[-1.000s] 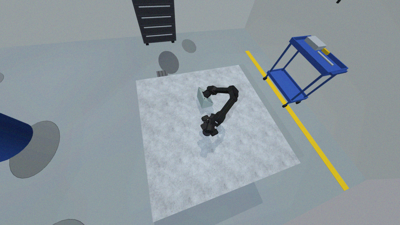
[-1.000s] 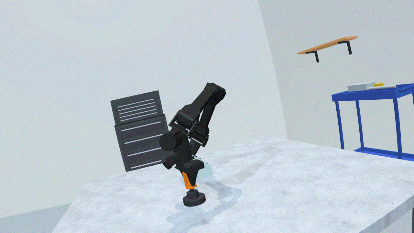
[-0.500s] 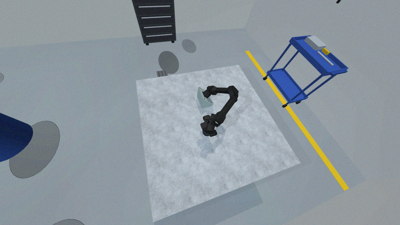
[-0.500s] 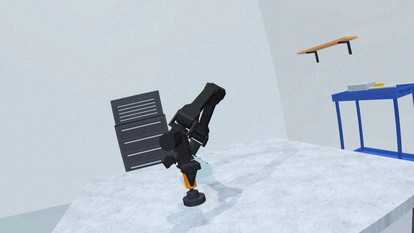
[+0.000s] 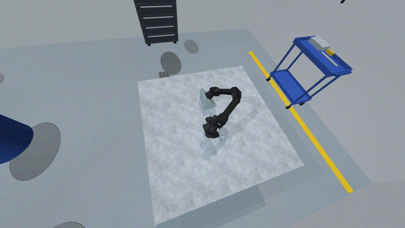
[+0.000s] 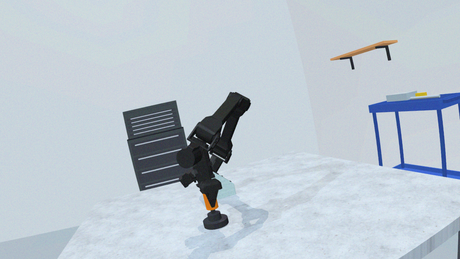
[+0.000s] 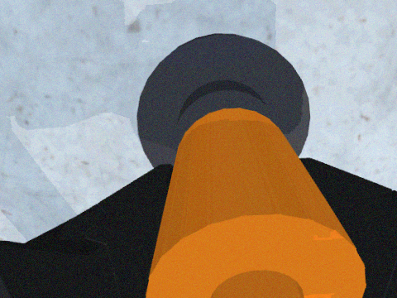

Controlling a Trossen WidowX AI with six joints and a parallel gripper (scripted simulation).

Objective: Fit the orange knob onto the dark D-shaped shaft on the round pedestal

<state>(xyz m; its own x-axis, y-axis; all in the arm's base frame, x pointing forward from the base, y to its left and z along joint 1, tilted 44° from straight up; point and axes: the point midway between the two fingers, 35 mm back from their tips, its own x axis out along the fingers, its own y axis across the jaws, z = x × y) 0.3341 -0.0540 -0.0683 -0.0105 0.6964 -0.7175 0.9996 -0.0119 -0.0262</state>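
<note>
The orange knob is 2 cm above my gripper tip. From my gripper tip the other things lie so: dark round pedestal 4 cm below.
</note>
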